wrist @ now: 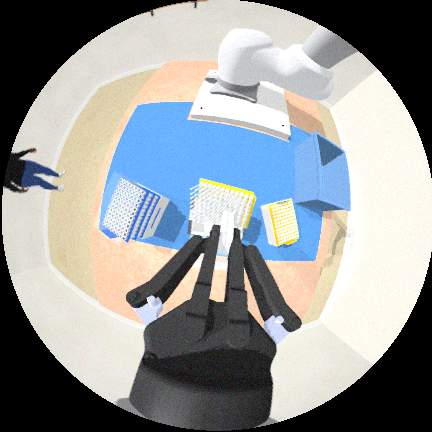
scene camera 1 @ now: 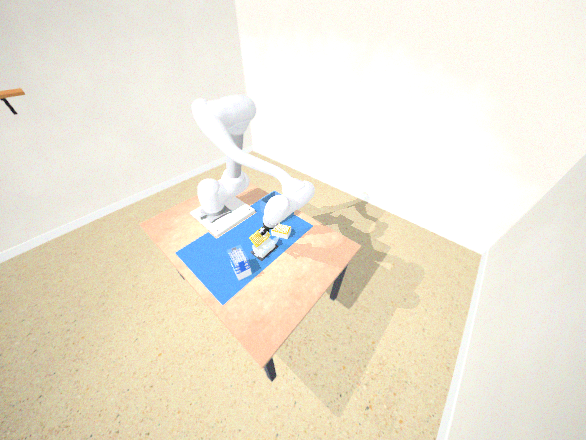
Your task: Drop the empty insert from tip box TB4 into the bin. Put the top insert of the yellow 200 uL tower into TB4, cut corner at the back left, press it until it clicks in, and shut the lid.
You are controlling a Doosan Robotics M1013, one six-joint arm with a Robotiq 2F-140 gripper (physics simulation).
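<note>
My gripper (scene camera 1: 264, 230) (wrist: 226, 218) is shut, with a white piece between its fingertips, and holds the yellow insert (scene camera 1: 259, 238) (wrist: 220, 200) full of pale tips. The insert hangs above TB4 (scene camera 1: 265, 248) (wrist: 200, 229), a white box on the mat. In the scene view it overlaps the box's back left part; the gap between them is hard to judge. The insert hides most of TB4 in the wrist view. The yellow 200 uL tower (scene camera 1: 281, 230) (wrist: 284, 223) stands to the right of TB4. TB4's lid and the cut corner are not clear.
A box with blue racks of tips (scene camera 1: 239, 263) (wrist: 125, 207) stands left of TB4. The blue bin (wrist: 306, 182) stands behind the yellow tower, toward the right mat edge. The white robot base (scene camera 1: 234, 221) (wrist: 240, 116) is at the back of the table. The blue mat (scene camera 1: 210, 255) (wrist: 165, 140) lies underneath.
</note>
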